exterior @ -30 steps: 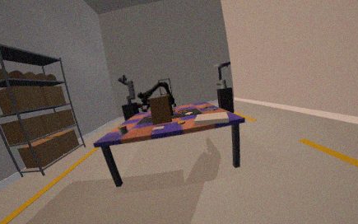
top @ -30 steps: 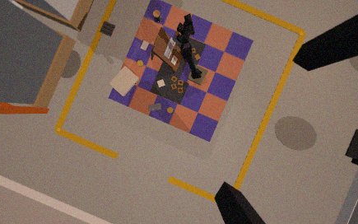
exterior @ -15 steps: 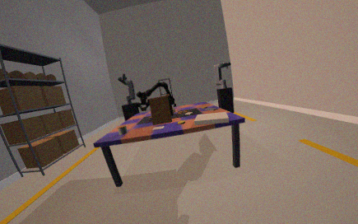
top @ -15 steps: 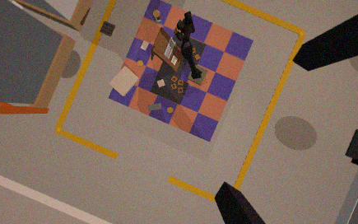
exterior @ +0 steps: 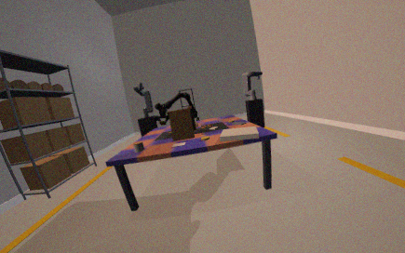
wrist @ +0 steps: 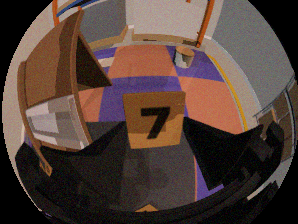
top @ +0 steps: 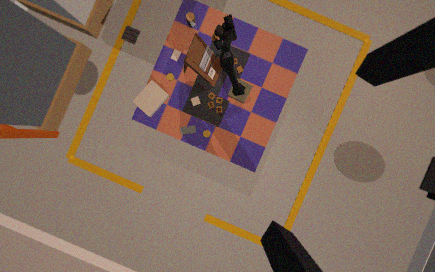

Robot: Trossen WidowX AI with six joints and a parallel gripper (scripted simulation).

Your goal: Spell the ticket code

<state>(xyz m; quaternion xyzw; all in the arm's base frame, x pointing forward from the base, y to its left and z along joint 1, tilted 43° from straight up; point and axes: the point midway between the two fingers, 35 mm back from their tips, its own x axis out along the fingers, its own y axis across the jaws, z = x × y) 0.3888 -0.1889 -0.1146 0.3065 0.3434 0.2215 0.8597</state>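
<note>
Now: the white ticket 110 mm behind my gripper tip, 220 mm to the left of it and 80 mm below it. The rest, counted from my gripper tip: brown letter tile right at my gripper tip; then dark mat 210 mm behind, 240 mm to the left, 150 mm below; then beige slab 260 mm ahead, 720 mm to the left, 140 mm below.
</note>
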